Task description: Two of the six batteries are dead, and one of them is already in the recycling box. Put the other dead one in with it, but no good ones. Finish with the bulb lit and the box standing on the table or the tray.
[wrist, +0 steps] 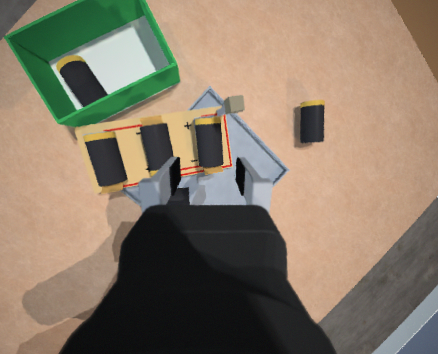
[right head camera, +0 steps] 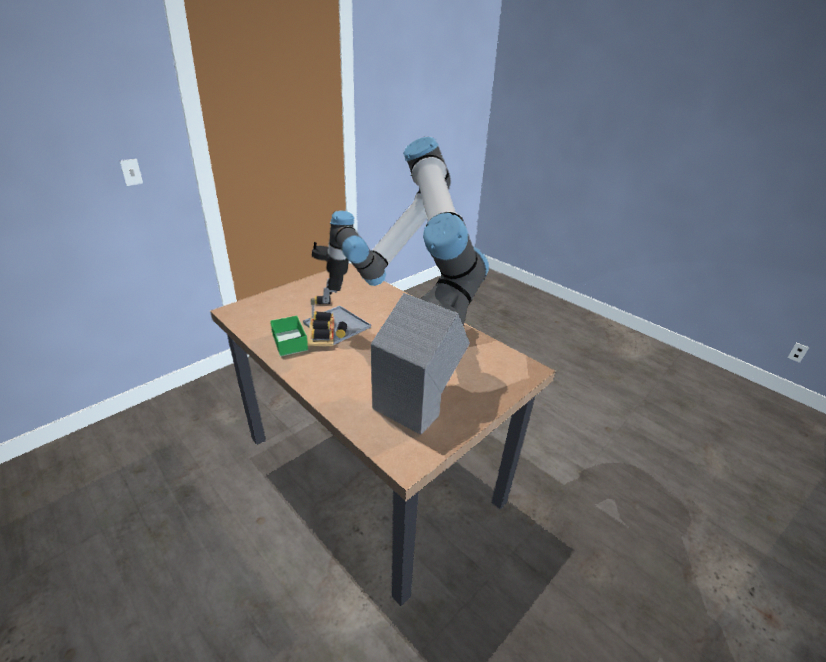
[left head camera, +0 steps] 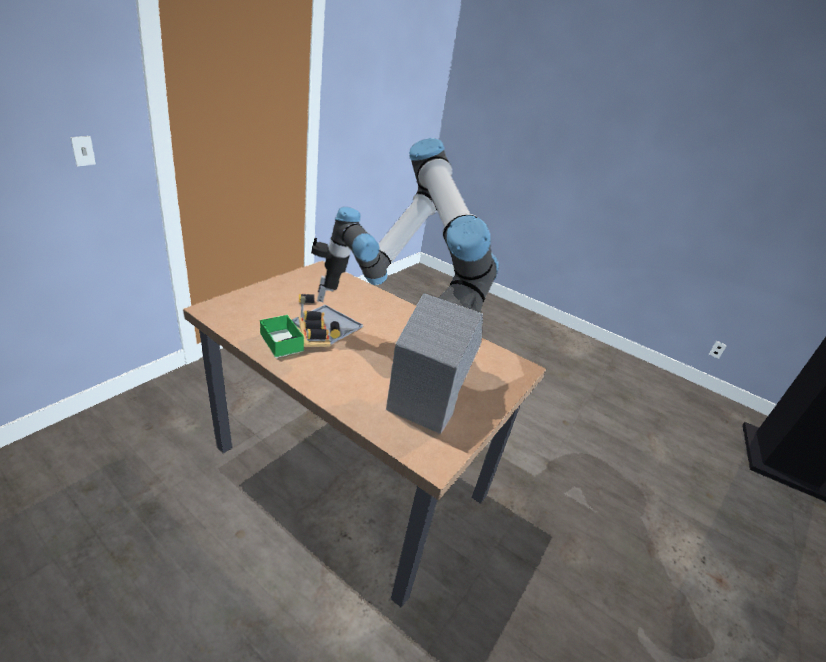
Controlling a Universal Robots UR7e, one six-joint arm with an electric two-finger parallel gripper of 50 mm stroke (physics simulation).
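Frame: origin at the arm's base, x ahead, y left, z up, level; metres.
Seen in the pictures: gripper, between the fingertips: (wrist: 208, 168) (right head camera: 327, 298) (left head camera: 320, 296); arm's base, origin of its link: (right head camera: 437, 318) (left head camera: 453, 318).
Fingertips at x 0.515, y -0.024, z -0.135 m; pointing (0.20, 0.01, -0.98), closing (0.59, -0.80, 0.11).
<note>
Pixels of each thing's top centre, then the offset from my fingertips to it. "*": a spot on its surface instead. Level surfaces: height alone.
- green box, centre of its top: (wrist: 93, 50) (left head camera: 281, 328) (right head camera: 287, 328) dx +0.027, dy +0.170, dz -0.064 m
- more battery, centre of its top: (wrist: 166, 203) (left head camera: 335, 325) (right head camera: 341, 325) dx -0.076, dy +0.006, dz -0.087 m
- grey tray, centre of its top: (wrist: 208, 178) (left head camera: 326, 322) (right head camera: 336, 322) dx -0.016, dy -0.024, dz -0.112 m
- small grey-tan block, a spot on its surface: (wrist: 234, 104) * dx +0.067, dy +0.015, dz -0.023 m
- table, height of its surface: dz -0.124 m
My gripper (left head camera: 321, 292) (right head camera: 326, 296) (wrist: 208, 168) is open and empty, above the tray-side end of the tan battery holder (wrist: 134, 156) (left head camera: 317, 344). Three black batteries (wrist: 106, 160) (wrist: 157, 142) (wrist: 209, 145) lie in the holder; the middle one's yellow end points opposite to the others'. A battery (wrist: 82, 82) leans in the green box (wrist: 165, 76) (left head camera: 289, 344) (right head camera: 293, 346). Another battery (wrist: 312, 122) (left head camera: 308, 298) lies on the table. One more battery (left head camera: 335, 329) (right head camera: 341, 329) is on the grey tray, mostly hidden by my gripper in the wrist view. No lit bulb shows.
The grey tray (wrist: 260, 155) (left head camera: 349, 324) (right head camera: 355, 322) lies partly under the holder. A small grey-tan block (wrist: 234, 104) stands up at the holder's corner. The box stands close beside the holder on the table (left head camera: 344, 386). A large grey block (left head camera: 424, 372) (right head camera: 399, 372) stands near the arm's base.
</note>
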